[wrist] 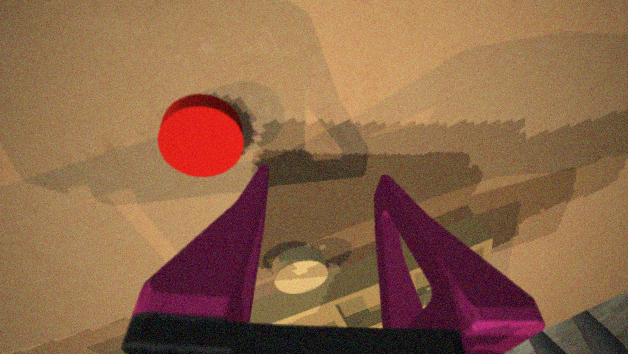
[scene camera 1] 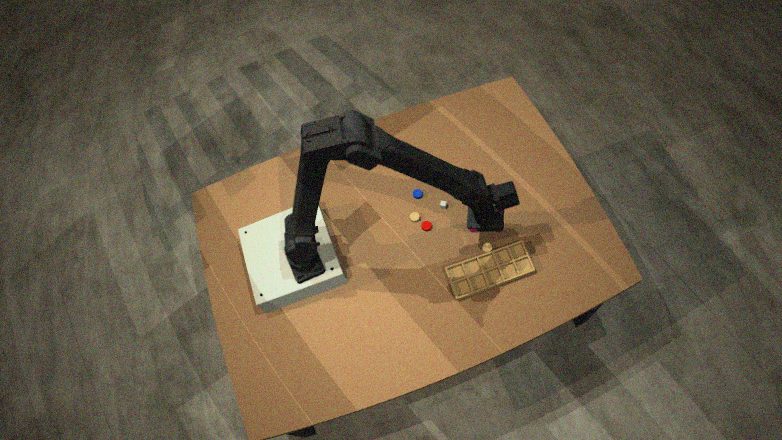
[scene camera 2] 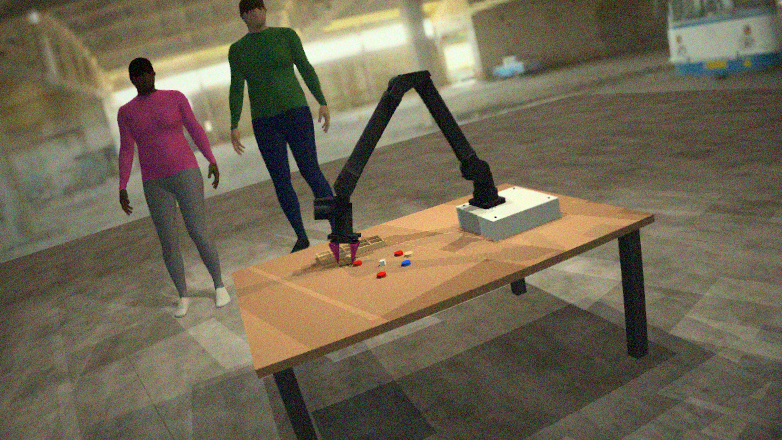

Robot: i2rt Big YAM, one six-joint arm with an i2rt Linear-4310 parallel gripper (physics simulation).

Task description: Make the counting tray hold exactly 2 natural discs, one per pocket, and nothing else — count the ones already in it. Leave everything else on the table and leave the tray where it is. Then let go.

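The wooden counting tray (scene camera 1: 495,284) (wrist: 360,296) has two rows of pockets; whether discs lie in them is unclear in the shadow. A natural disc (scene camera 1: 486,247) (wrist: 301,276) lies on the table just outside the tray's long side. Another natural disc (scene camera 1: 414,216) (scene camera 2: 407,253) lies farther away, beside a red disc (scene camera 1: 426,226) (scene camera 2: 398,253). My gripper (scene camera 2: 345,264) (wrist: 324,180) points down, partly open and empty, with magenta fingertips low beside the tray. The nearer natural disc shows in the gap between the fingers in the wrist view, but is not gripped.
A red disc (scene camera 2: 357,263) (wrist: 201,140) lies close beside the fingers. Another red disc (scene camera 2: 381,274), a blue disc (scene camera 1: 417,193) (scene camera 2: 405,263) and a small white cube (scene camera 1: 443,204) (scene camera 2: 382,262) lie on the table. The arm stands on a white base box (scene camera 1: 267,262) (scene camera 2: 524,210).
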